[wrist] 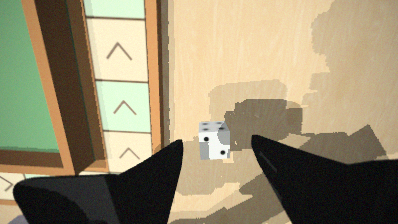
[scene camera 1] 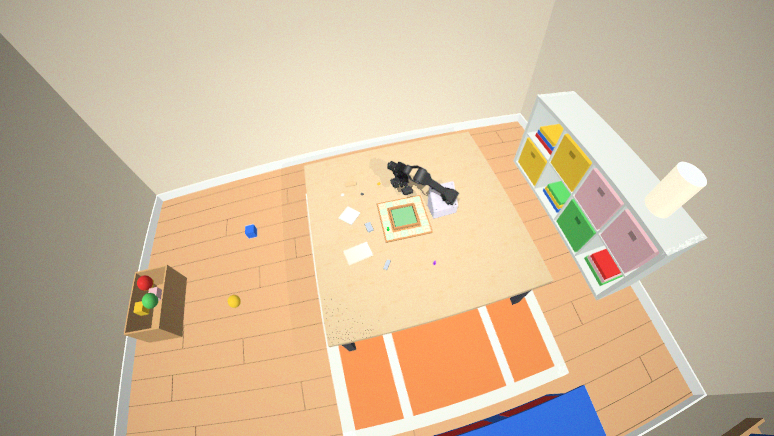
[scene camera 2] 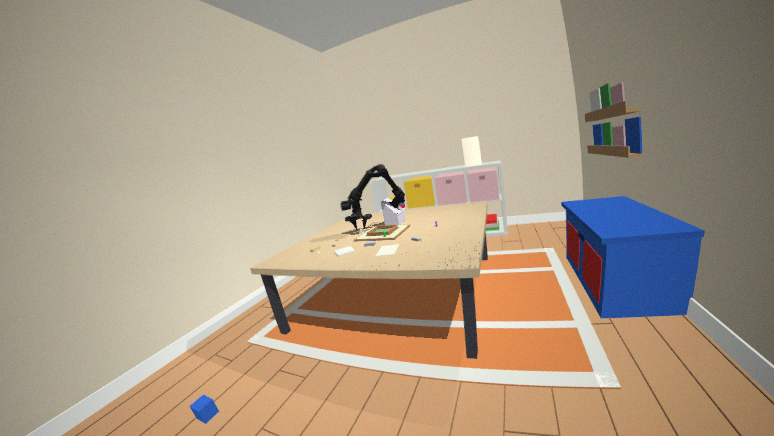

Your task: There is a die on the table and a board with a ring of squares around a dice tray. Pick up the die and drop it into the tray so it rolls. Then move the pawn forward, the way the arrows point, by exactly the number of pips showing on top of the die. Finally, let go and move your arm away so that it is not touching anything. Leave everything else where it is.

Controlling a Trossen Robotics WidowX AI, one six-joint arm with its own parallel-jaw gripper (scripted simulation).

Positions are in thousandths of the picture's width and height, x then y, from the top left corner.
Labels:
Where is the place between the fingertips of my gripper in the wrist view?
544, 636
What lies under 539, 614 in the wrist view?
A white die.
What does my gripper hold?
Nothing.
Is my gripper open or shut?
Open.

